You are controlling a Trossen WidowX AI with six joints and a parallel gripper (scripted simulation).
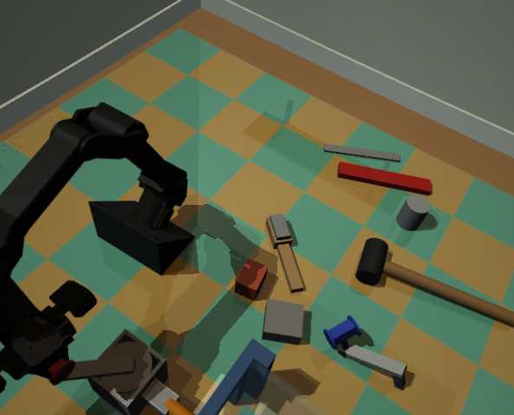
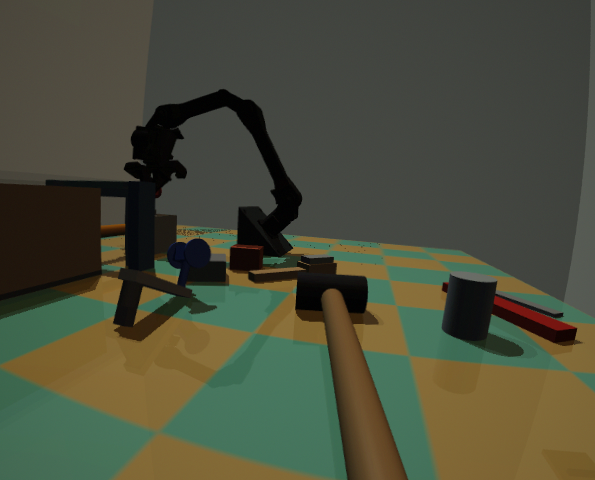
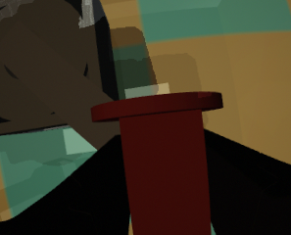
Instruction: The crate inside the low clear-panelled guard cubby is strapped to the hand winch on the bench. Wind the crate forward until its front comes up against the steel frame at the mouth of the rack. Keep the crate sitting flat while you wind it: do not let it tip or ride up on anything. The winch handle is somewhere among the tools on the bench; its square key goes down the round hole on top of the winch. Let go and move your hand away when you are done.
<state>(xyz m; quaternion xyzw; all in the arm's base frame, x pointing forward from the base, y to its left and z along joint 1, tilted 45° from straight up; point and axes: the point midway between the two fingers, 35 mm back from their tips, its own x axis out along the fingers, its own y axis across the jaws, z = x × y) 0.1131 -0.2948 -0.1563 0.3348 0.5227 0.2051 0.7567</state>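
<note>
The red-knobbed winch handle lies 1 cm ahead of my gripper tip, 3 cm to the left of it and 3 cm below it. From my gripper tip the other things lie so: red cylindrical grip: 1 cm behind; then grey block: 22 cm ahead, 32 cm to the left, 11 cm below; then boxy winch: 4 cm ahead, 6 cm to the left, 10 cm below.
</note>
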